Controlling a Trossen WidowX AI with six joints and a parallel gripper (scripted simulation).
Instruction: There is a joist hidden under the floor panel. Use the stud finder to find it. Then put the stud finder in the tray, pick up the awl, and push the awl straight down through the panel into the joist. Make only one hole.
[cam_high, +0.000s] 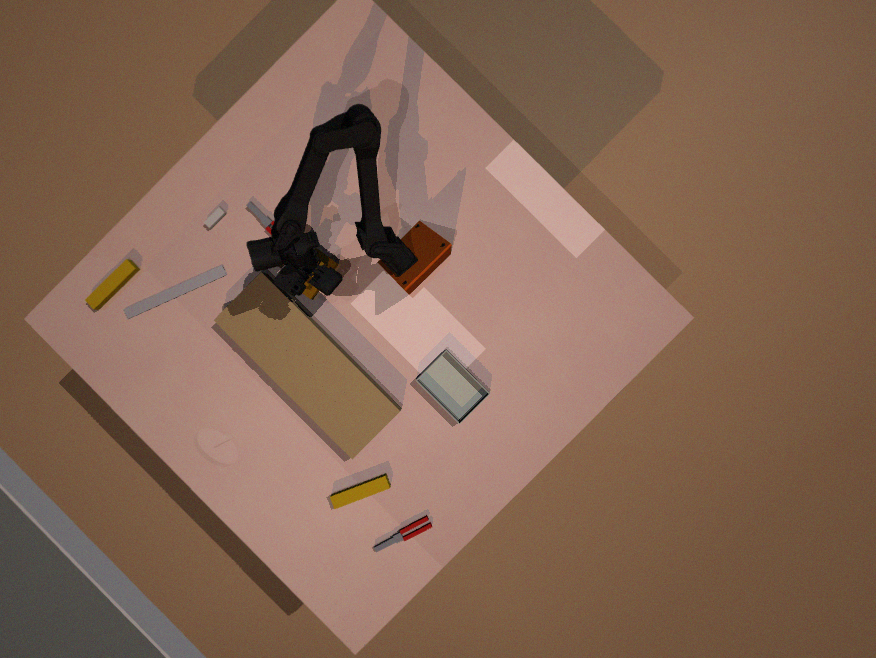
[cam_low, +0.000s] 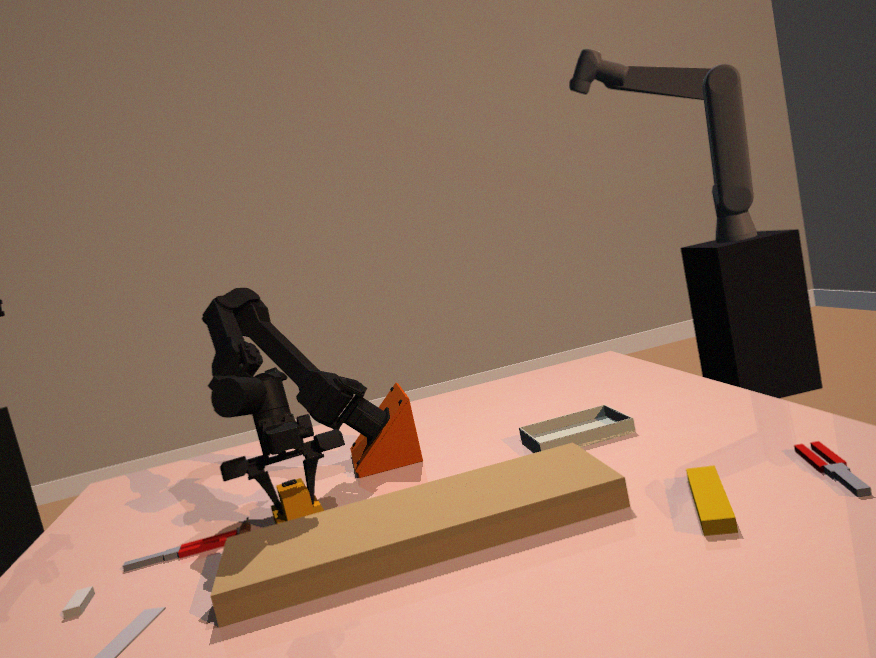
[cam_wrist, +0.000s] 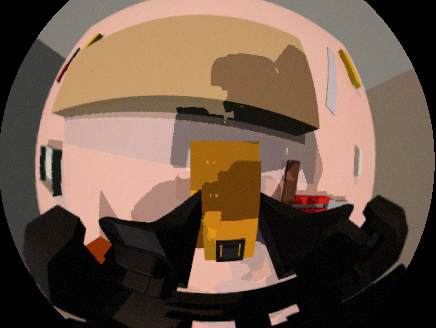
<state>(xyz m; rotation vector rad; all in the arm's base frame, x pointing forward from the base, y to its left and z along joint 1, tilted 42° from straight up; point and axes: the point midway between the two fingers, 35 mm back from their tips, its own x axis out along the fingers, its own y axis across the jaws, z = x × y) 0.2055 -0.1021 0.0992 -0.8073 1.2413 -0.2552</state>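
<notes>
Right now my gripper tip is 40 mm past the indicator window, 30 mm below it and 10 mm to the left of it. The rest, counted from my gripper tip: grey bar 320 mm ahead, 210 mm to the right, 20 mm below; then awl 90 mm to the right, 20 mm below, 20 mm behind; then stud finder 20 mm behind, 20 mm above, 10 mm to the right.
</notes>
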